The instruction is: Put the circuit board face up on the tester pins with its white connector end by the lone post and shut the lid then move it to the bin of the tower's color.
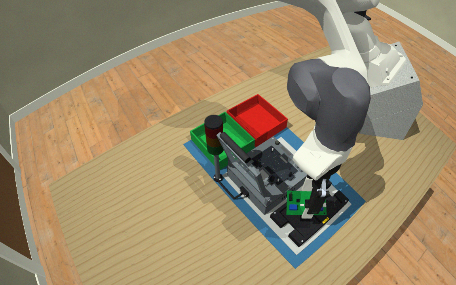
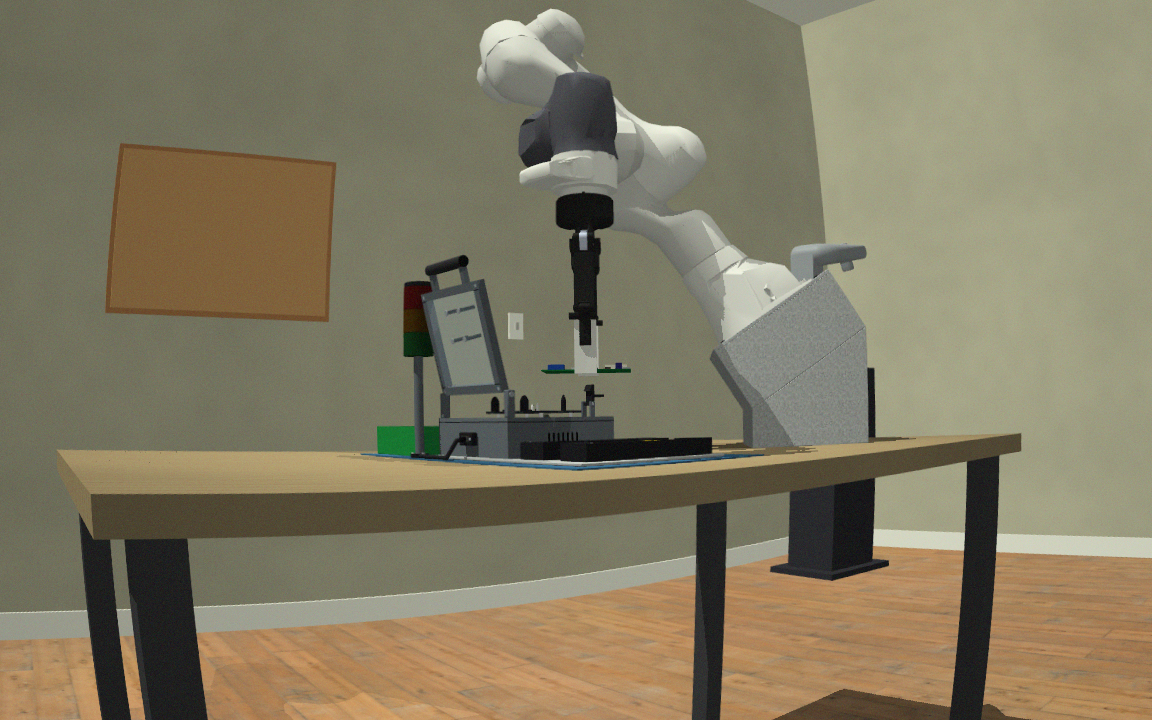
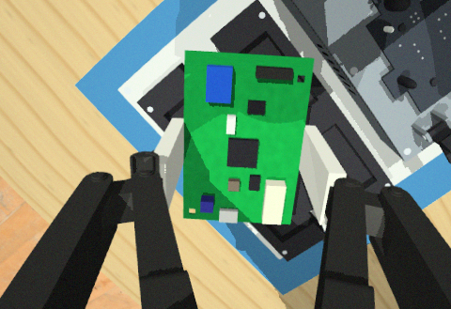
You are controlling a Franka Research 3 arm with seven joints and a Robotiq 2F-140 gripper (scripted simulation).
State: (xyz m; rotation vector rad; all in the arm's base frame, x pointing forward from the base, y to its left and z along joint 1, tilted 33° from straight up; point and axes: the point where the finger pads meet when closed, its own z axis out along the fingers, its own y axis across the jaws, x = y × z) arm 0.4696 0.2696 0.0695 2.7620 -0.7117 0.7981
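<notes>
Now: hand 2 cm above the green circuit board. Also, from my hand: clear lid (11 cm ahead, 15 cm to the right, 4 cm above); latch hook (8 cm behind, 13 cm to the right, 5 cm below); tester plate (1 cm behind, 17 cm to the right, 7 cm below).
</notes>
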